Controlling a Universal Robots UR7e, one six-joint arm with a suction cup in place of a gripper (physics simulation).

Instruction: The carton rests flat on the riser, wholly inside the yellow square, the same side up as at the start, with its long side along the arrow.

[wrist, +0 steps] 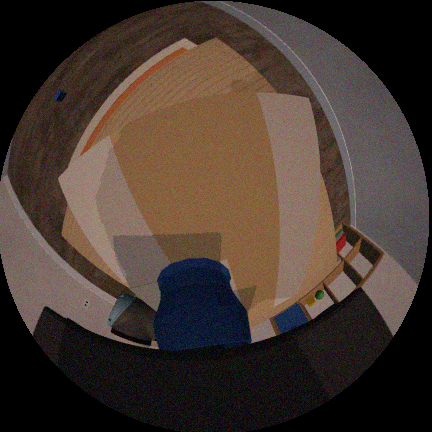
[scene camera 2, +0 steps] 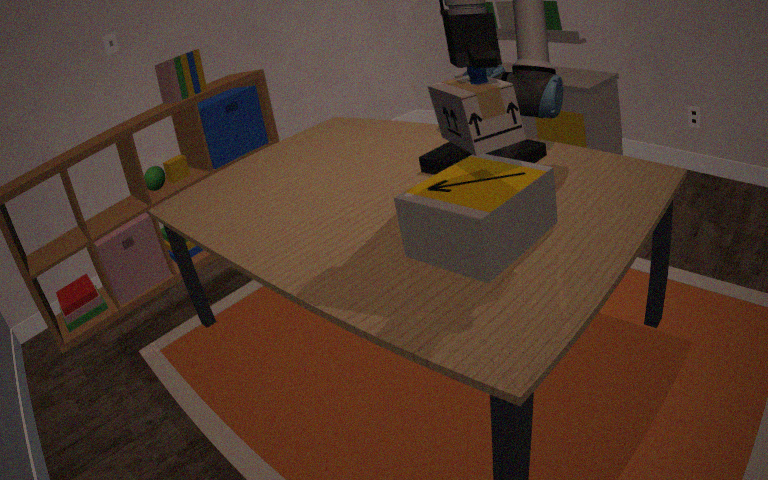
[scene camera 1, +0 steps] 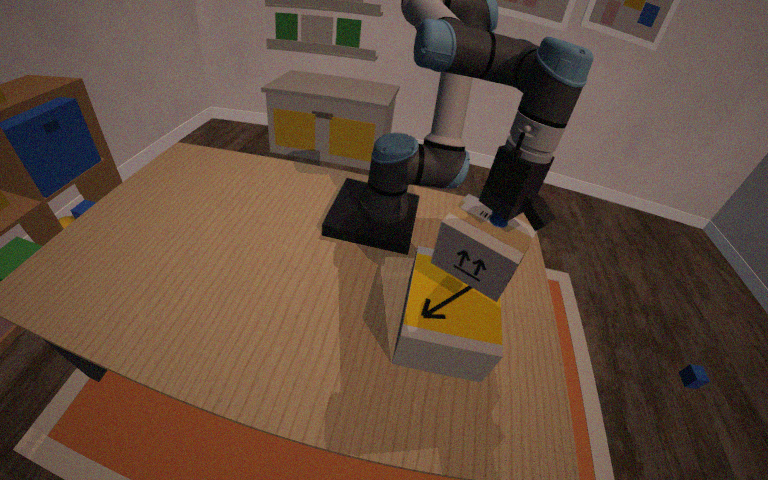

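Note:
The carton (scene camera 1: pixel 475 249) (scene camera 2: pixel 498 121) (wrist: pixel 215 165), pale with brown tape on top and black up arrows on its sides, hangs tilted from my suction cup (scene camera 1: pixel 498 219) (scene camera 2: pixel 477 74) (wrist: pixel 195 300). The blue cup sits against its taped top, which faces up. The carton is in the air above and toward the back of the grey riser (scene camera 1: pixel 447 356) (scene camera 2: pixel 453 237); a gap shows under it in scene camera 2. The yellow square (scene camera 1: pixel 472 328) (scene camera 2: pixel 498 195) on the riser's top carries a black arrow (scene camera 1: pixel 450 301) (scene camera 2: pixel 475 181). In scene camera 1 the carton hides the square's back corner.
The riser stands on the wooden table (scene camera 1: pixel 226 254) (scene camera 2: pixel 283 226). The arm's black base (scene camera 1: pixel 362 232) is behind and left of the riser in scene camera 1. An open shelf unit (scene camera 2: pixel 130 164), a low cabinet (scene camera 1: pixel 331 90) and a small blue cube (scene camera 1: pixel 693 376) (wrist: pixel 60 95) are off the table.

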